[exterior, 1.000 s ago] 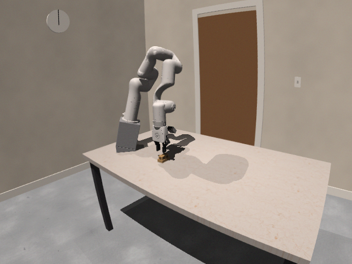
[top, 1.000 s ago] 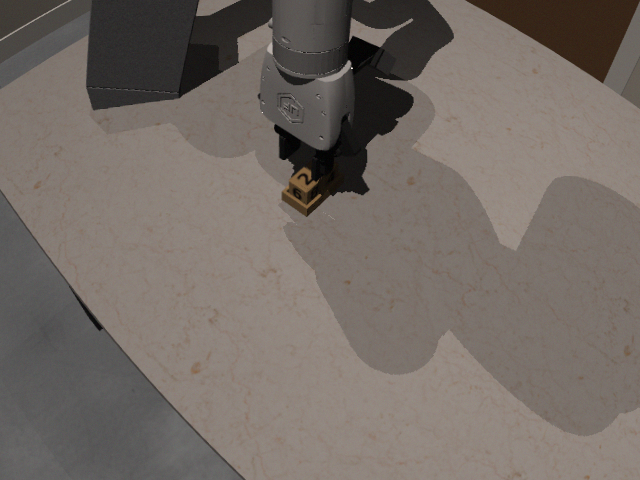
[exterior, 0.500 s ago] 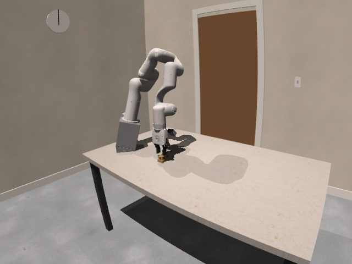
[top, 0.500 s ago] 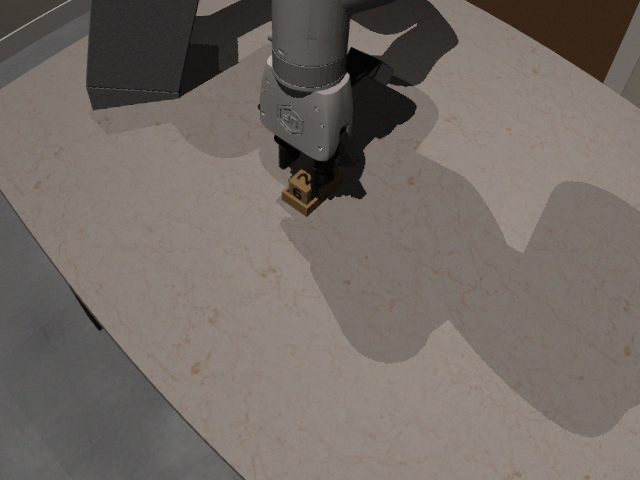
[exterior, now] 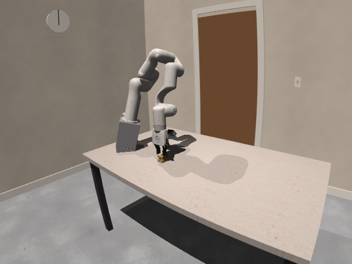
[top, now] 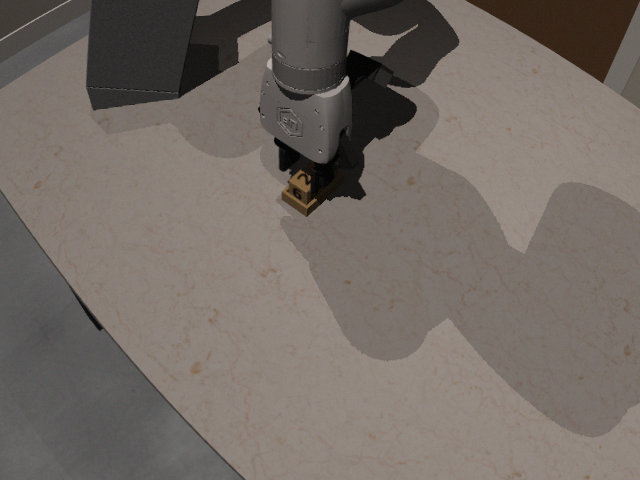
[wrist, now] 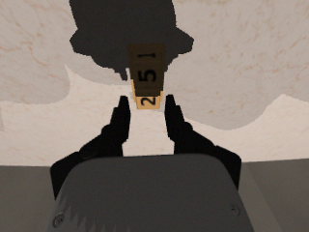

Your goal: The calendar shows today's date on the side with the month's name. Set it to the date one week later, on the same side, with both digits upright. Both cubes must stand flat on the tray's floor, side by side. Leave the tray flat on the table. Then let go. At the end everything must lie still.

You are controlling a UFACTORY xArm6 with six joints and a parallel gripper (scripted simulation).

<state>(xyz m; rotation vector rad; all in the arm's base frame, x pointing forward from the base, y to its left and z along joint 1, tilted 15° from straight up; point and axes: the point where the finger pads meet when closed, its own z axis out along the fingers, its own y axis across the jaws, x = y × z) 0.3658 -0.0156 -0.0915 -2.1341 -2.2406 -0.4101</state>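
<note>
Right now the wooden tray is 60 mm below my hand and 20 mm to the left of it.
</note>
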